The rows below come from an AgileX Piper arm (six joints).
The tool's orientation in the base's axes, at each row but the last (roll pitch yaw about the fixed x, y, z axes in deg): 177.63 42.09 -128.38; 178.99 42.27 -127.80; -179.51 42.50 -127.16; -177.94 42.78 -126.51; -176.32 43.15 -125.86; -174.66 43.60 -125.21; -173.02 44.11 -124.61; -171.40 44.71 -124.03
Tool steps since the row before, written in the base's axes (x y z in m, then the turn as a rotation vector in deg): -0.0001 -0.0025 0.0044 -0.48 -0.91 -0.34; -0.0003 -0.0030 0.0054 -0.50 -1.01 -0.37; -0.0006 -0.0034 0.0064 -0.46 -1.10 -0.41; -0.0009 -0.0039 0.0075 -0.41 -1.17 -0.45; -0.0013 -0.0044 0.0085 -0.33 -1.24 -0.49; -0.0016 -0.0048 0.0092 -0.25 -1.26 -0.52; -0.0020 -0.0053 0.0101 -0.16 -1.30 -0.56; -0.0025 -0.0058 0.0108 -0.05 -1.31 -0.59
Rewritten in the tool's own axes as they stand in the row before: -0.0014 -0.0013 -0.0047 0.98 -0.17 -0.43; -0.0017 -0.0015 -0.0057 1.07 -0.22 -0.47; -0.0021 -0.0016 -0.0068 1.13 -0.30 -0.48; -0.0024 -0.0019 -0.0079 1.17 -0.38 -0.46; -0.0027 -0.0021 -0.0090 1.21 -0.49 -0.43; -0.0028 -0.0024 -0.0098 1.21 -0.56 -0.38; -0.0031 -0.0027 -0.0108 1.22 -0.65 -0.33; -0.0032 -0.0030 -0.0117 1.21 -0.74 -0.26
